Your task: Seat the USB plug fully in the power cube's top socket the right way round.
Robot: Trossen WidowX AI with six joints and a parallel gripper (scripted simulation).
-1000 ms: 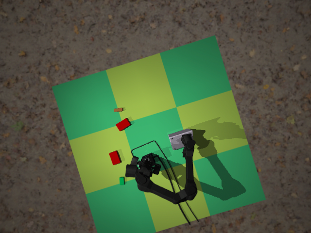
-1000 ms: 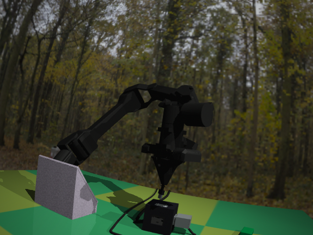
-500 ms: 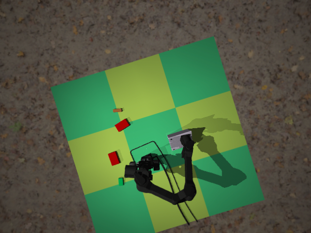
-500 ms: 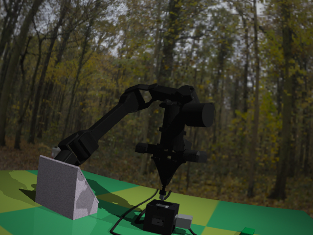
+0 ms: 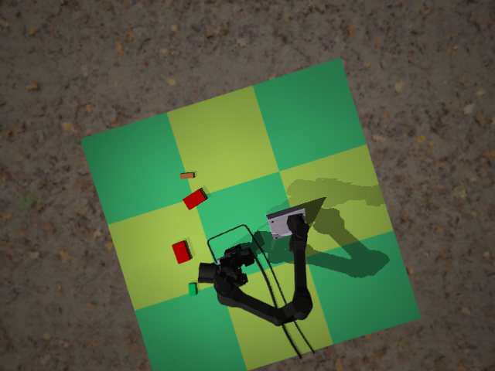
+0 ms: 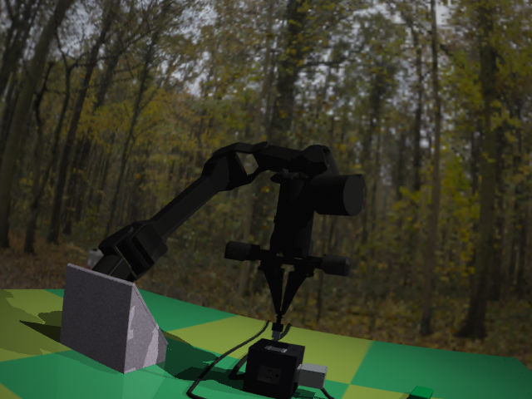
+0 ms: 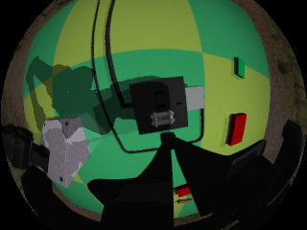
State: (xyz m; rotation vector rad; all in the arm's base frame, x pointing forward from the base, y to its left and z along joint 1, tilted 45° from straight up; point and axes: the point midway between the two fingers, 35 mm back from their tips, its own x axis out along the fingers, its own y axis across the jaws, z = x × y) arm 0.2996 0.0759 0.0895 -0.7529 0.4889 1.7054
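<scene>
Now: gripper tip 2 cm above the dark USB plug. The rest, counted from my gripper tip: green block (22 cm ahead, 15 cm to the left, 13 cm below); brown block (16 cm ahead, 39 cm to the right, 13 cm below); light USB socket (1 cm to the left, 7 cm below).
</scene>
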